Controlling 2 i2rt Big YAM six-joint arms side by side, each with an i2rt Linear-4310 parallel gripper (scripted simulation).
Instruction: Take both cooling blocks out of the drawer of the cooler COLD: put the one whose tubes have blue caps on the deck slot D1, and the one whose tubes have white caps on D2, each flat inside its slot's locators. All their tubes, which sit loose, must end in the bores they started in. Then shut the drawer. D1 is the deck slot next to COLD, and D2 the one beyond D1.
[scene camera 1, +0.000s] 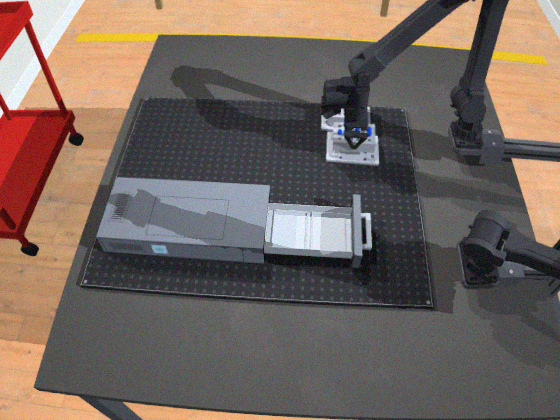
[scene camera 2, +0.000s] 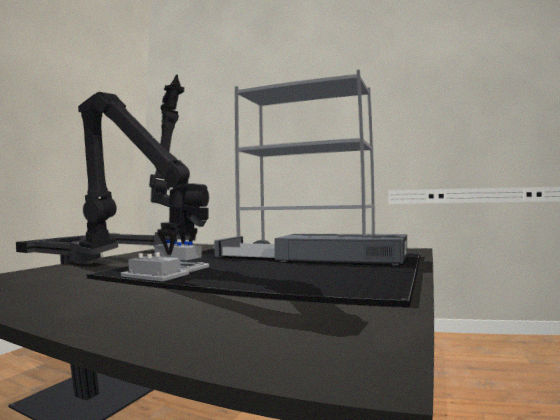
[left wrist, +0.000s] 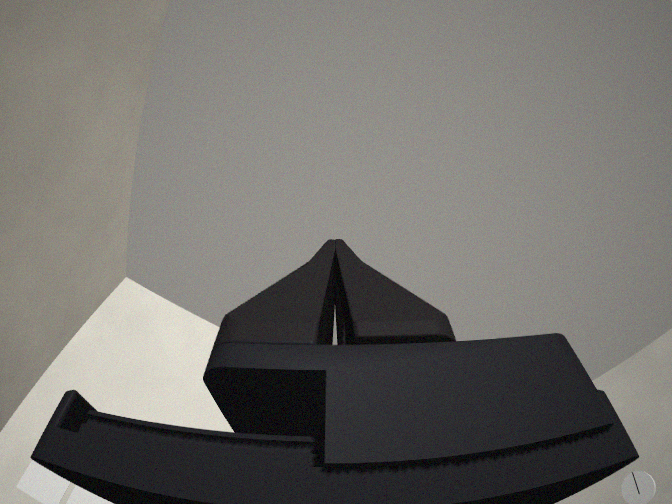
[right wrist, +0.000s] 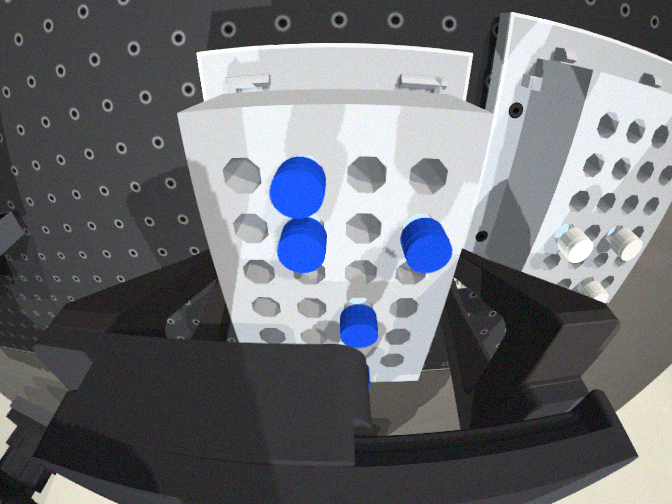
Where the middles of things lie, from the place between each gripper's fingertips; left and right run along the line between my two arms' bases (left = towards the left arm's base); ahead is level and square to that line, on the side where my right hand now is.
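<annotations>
The slot D1 (right wrist: 310, 67) has my right hand 50 mm above it.
My left gripper is 93 cm above the slot D1, and it is also 65 cm to the left of the slot D1 and 61 cm short of the slot D1.
</annotations>
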